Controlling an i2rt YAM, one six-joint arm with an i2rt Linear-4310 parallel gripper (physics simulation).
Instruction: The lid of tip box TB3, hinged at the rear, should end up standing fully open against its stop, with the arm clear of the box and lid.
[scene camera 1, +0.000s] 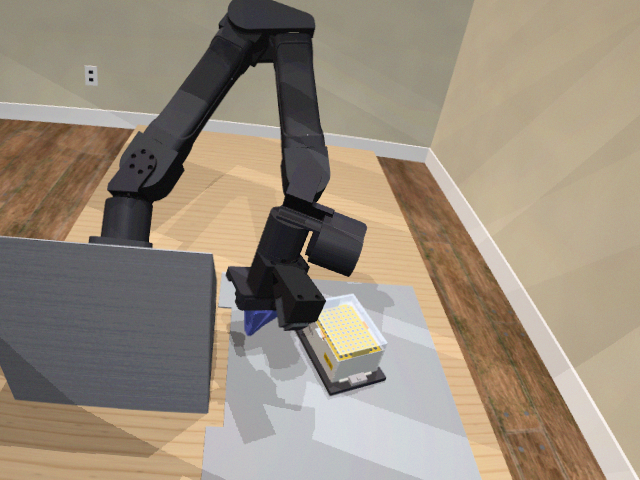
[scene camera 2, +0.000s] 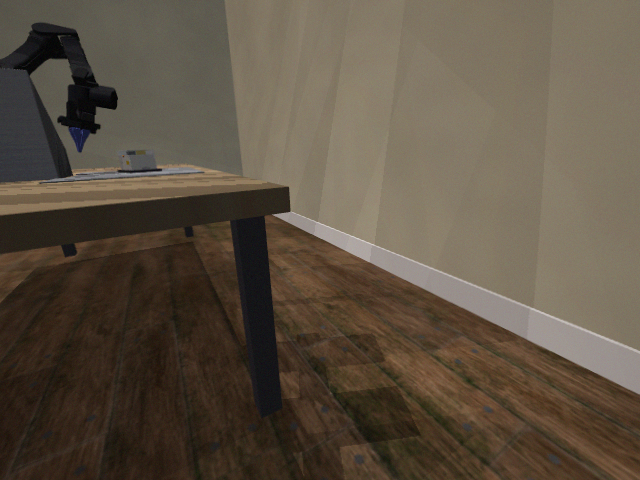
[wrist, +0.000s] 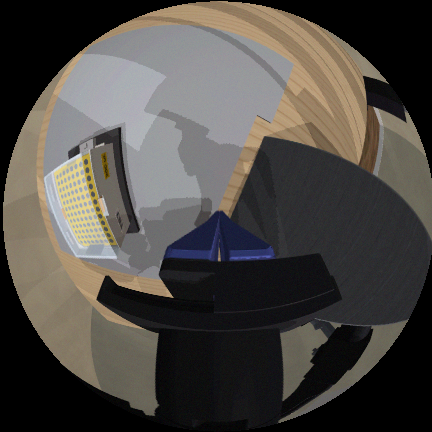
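Seen in the pictures: gripper, between the fingertips: (scene camera 1: 247, 333) (scene camera 2: 79, 152) (wrist: 218, 216); arm's base, origin of its link: (scene camera 1: 122, 259) (wrist: 369, 284).
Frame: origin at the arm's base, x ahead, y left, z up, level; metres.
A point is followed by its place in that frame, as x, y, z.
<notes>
The tip box (scene camera 1: 361, 367) @[0.353, -0.054, -0.181] (scene camera 2: 140, 163) @[0.337, -0.058, -0.180] (wrist: 109, 187) @[0.296, -0.012, -0.178] stands on a dark base plate (scene camera 1: 337, 387) @[0.312, -0.073, -0.203] (wrist: 128, 192) @[0.281, 0.007, -0.207]; no TB3 marking can be read. Its clear lid (scene camera 1: 347, 330) @[0.330, -0.015, -0.133] (scene camera 2: 135, 152) @[0.328, -0.059, -0.142] (wrist: 75, 200) @[0.319, -0.018, -0.133] appears down over the yellow tip rack, whose dotted top shows through it. No raised lid panel stands above the box. My gripper (scene camera 1: 250, 331) @[0.173, -0.007, -0.136] (scene camera 2: 79, 150) @[0.173, -0.007, -0.136] (wrist: 218, 216) @[0.173, -0.007, -0.136] is shut and empty, its blue fingertips together and pointing down. It hangs above the mat beside the box, apart from it. The wrist hides a small part of the box's far corner in scene camera 1.
A grey mat (scene camera 1: 392, 428) @[0.380, -0.155, -0.210] (wrist: 200, 75) @[0.211, -0.159, -0.211] lies under the box on the wooden table (scene camera 1: 62, 434) @[-0.096, -0.118, -0.214] (scene camera 2: 129, 204) @[0.229, -0.827, -0.216]. A large dark grey block (scene camera 1: 103, 325) @[-0.019, -0.078, -0.039] (scene camera 2: 20, 129) @[0.058, -0.088, -0.071] (wrist: 340, 240) @[0.116, -0.043, -0.058] stands left of the mat in scene camera 1, close to the fingers in the wrist view.
</notes>
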